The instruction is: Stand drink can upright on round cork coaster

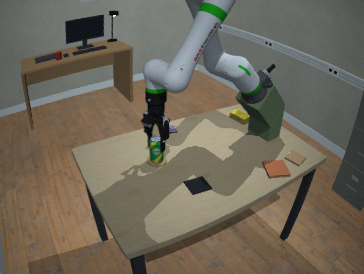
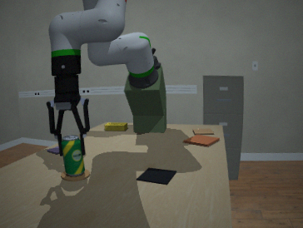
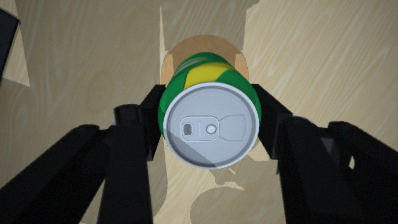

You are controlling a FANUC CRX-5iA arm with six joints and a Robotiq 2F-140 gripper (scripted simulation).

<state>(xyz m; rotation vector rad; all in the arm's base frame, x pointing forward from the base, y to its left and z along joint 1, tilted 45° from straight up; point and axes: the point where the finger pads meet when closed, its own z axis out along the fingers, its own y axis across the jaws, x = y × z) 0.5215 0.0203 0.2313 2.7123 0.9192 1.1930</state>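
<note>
Right now the yellow drink can is 3 cm below my hand. The rest, counted from my hand: black square coaster: 22 cm to the left, 14 cm behind, 10 cm below; then orange square pad: 56 cm behind, 21 cm to the left, 10 cm below; then purple tile: 28 cm to the right, 12 cm behind, 10 cm below.
</note>
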